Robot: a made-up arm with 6 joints.
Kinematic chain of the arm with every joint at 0, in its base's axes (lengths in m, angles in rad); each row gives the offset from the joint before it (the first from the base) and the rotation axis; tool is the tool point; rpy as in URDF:
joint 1: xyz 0 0 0.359 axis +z
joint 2: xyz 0 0 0 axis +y
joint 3: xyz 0.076 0 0.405 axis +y
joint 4: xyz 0.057 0 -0.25 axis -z
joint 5: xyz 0 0 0 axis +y
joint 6: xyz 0.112 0 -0.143 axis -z
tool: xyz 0 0 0 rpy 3.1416 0 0
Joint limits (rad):
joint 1: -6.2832..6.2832
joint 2: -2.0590..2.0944
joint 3: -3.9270..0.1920
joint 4: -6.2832..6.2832
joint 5: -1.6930..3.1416
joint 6: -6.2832..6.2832
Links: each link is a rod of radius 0.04 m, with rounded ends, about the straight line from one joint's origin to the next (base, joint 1, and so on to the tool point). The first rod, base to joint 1, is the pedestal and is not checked.
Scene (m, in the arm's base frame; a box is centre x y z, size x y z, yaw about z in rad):
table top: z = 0
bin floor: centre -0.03 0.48 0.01 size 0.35 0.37 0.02 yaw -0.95
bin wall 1: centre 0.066 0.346 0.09 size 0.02 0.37 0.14 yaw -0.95
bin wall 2: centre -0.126 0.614 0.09 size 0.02 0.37 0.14 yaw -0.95
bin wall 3: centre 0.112 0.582 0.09 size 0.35 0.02 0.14 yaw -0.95
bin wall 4: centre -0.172 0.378 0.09 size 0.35 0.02 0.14 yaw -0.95
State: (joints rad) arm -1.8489 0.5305 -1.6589 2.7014 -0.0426 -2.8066
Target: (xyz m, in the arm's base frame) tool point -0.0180 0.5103 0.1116
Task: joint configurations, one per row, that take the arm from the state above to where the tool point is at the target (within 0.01 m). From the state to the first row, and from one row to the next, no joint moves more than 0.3 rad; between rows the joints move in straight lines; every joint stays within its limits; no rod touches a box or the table.
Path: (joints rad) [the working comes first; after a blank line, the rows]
Joints at the target: -4.4476 1.1562 -1.5384 2.2572 -0.3091 -2.8066
Straight joint move there: touches bin wall 2, bin wall 4.

1: -2.1360 0.5640 -1.6351 2.6562 -0.0904 -2.8066
2: -2.4231 0.5976 -1.6112 2.6110 -0.1382 -2.8066
3: -2.7102 0.6311 -1.5874 2.5658 -0.1859 -2.8066
4: -2.9973 0.6646 -1.5635 2.5206 -0.2337 -2.8066
5: -3.2844 0.6982 -1.5397 2.4754 -0.2815 -2.8066
6: -3.5715 0.7317 -1.5158 2.4302 -0.3293 -2.8066
7: -3.8586 0.7652 -1.4920 2.3850 -0.3771 -2.8066
8: -4.1457 0.7988 -1.4682 2.3398 -0.4248 -2.8066
9: -4.4328 0.8323 -1.4443 2.2946 -0.4726 -2.8066
10: -4.4402 0.9943 -1.4914 2.2759 -0.3909 -2.8066
11: -4.4476 1.1562 -1.5384 2.2572 -0.3091 -2.8066

